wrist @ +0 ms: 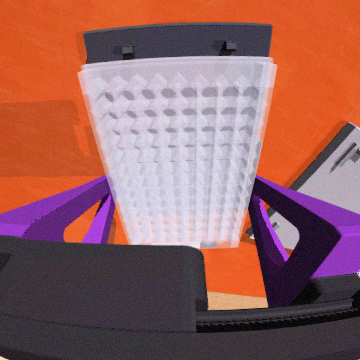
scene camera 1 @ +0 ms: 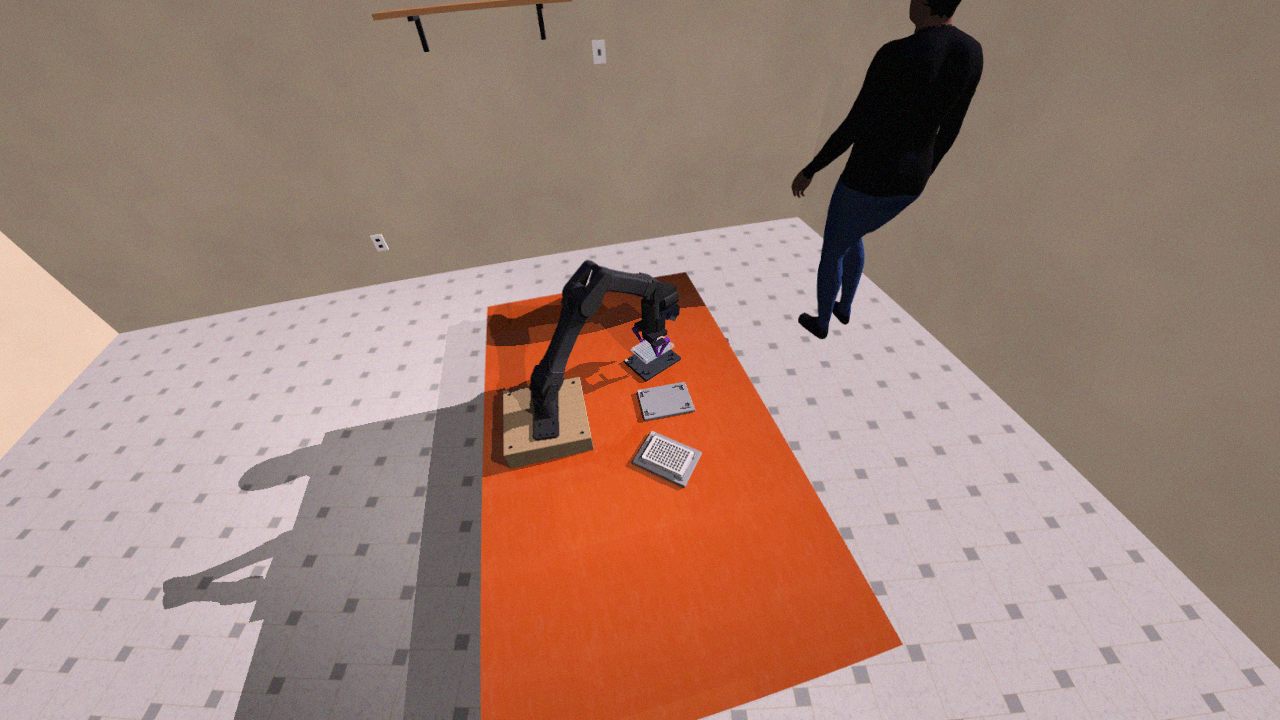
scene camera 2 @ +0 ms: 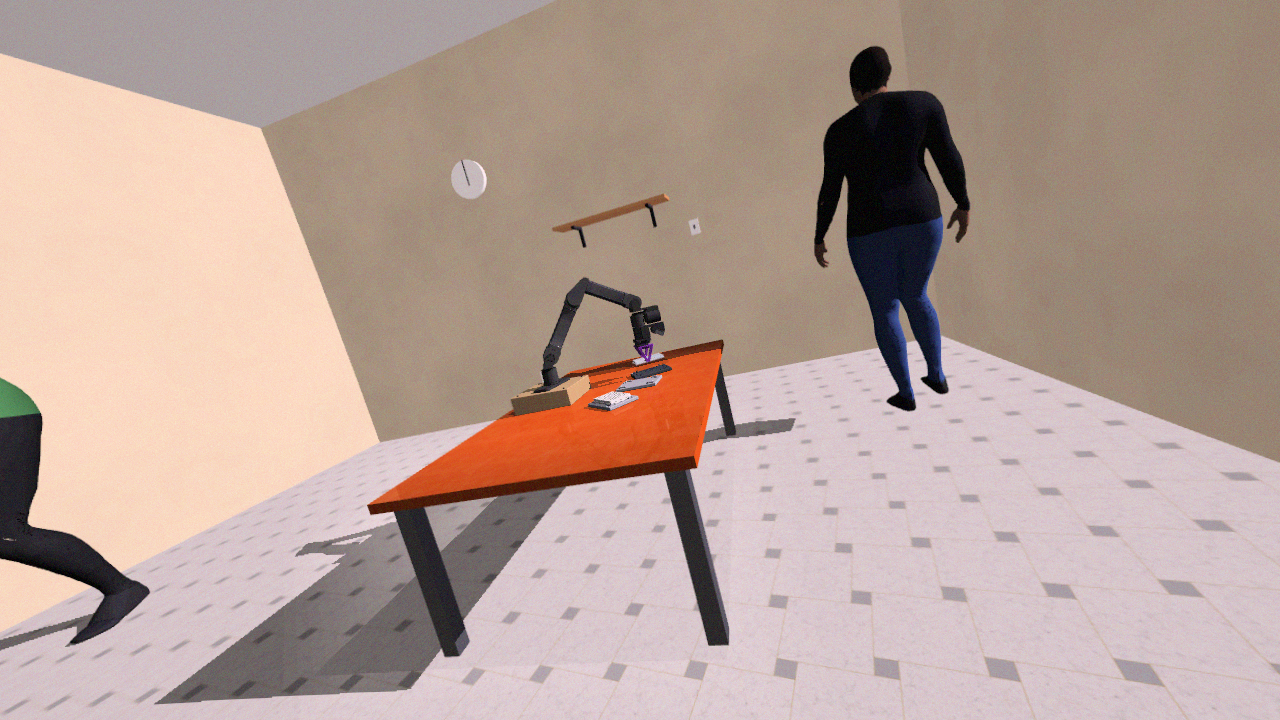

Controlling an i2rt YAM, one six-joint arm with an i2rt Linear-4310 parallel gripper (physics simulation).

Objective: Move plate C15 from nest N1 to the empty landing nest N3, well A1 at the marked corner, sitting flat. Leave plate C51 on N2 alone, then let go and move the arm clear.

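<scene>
My gripper is shut on a clear-white well plate, C15, with purple fingers on its two long sides. The plate hangs a little above the dark nest N1; a gap shows below it in the scene camera 2 view. The light grey nest N3 is empty, with dark corner pieces. White plate C51 sits on nest N2. No labels or well A1 mark can be read.
The arm's wooden base block stands on the orange table, beside the row of nests. A person in black stands off the table at the right. Another person's legs show at the left.
</scene>
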